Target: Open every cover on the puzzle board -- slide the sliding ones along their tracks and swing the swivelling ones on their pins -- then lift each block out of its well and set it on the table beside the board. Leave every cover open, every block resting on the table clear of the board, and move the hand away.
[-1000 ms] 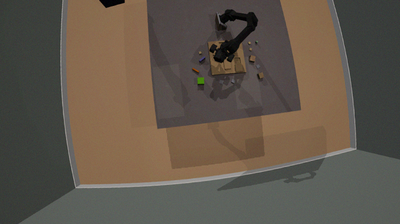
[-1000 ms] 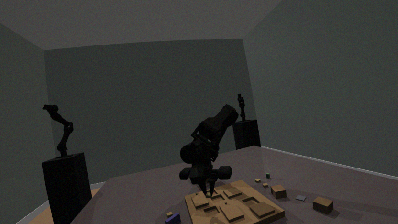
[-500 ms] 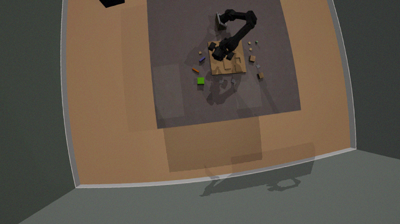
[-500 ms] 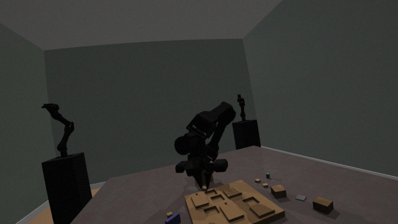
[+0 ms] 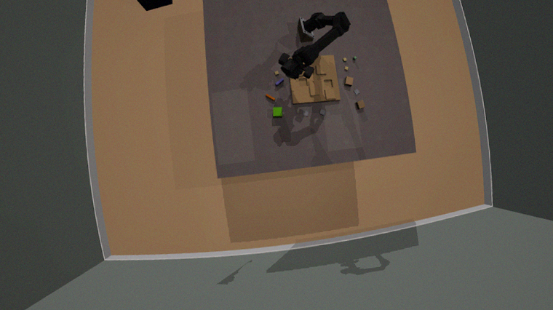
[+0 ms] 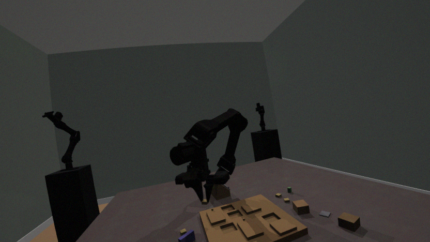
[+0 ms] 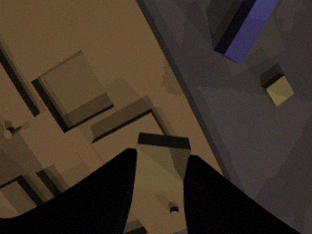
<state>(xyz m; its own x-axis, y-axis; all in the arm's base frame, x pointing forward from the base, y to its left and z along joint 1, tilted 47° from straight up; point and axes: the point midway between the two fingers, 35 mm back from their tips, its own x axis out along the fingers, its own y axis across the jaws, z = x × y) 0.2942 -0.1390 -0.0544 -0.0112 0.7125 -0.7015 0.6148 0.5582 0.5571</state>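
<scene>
My gripper tip is now 10 mm short of the purple piece, 80 mm to the left of it and 100 mm above it. Round my gripper tip: orange stick: 100 mm ahead, 150 mm to the right, 110 mm below; then green cube: 200 mm ahead, 130 mm to the right, 90 mm below; then tiny green piece: 80 mm behind, 430 mm to the left, 110 mm below.
</scene>
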